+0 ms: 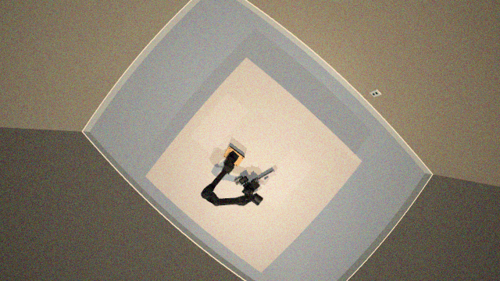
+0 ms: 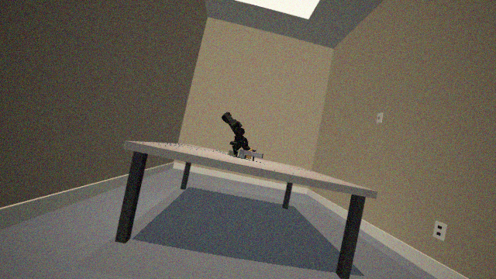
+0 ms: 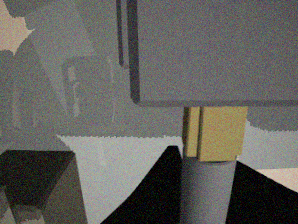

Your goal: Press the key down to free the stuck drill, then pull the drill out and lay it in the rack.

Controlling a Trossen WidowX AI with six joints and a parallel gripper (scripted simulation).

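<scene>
Right now my gripper tip is 50 mm to the right of the olive-yellow drill, 30 mm below it and 20 mm short of it. Also, from my gripper tip: grey rack (80 mm behind, 20 mm to the right).
</scene>
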